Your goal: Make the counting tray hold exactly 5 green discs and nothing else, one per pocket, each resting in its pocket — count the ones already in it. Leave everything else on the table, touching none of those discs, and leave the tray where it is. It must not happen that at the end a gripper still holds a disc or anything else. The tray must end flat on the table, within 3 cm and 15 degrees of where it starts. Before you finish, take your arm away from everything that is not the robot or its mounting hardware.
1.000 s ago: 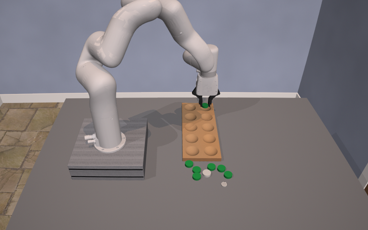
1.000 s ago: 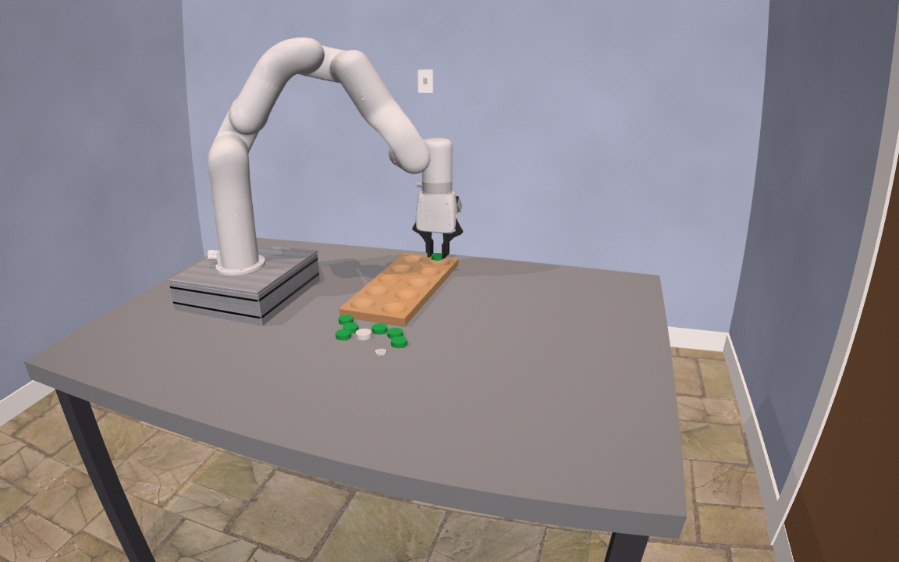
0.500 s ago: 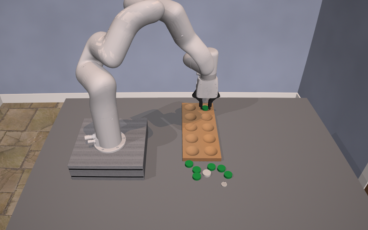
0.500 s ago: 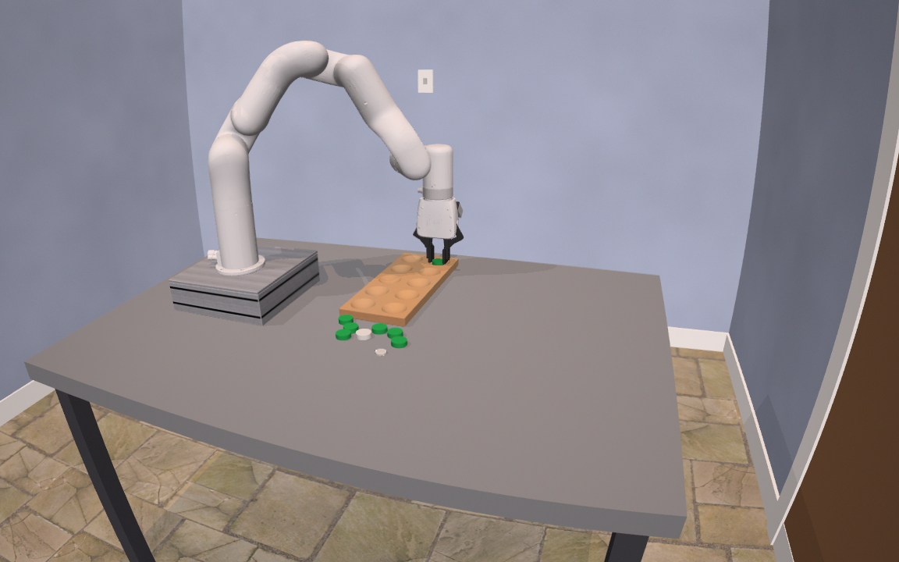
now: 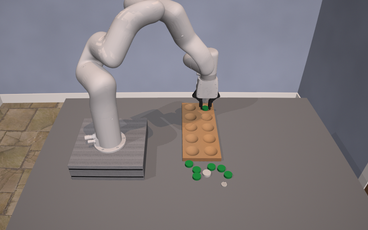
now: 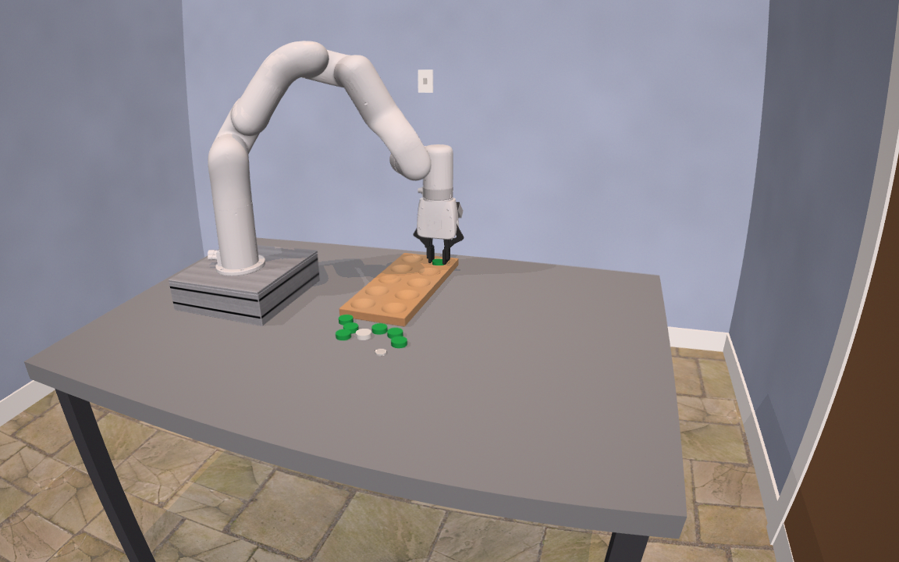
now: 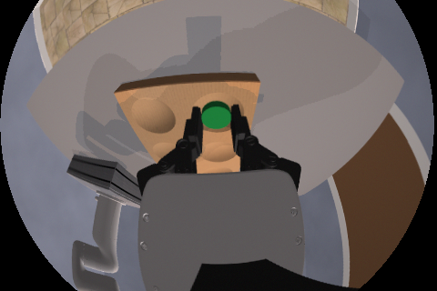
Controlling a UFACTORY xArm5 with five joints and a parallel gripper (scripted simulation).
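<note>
The smaller white disc is 60 mm behind my hand, 450 mm to the right of it and 40 mm below it. Also, from my hand: wooden counting tray 70 mm behind, 140 mm to the right, 30 mm below.
</note>
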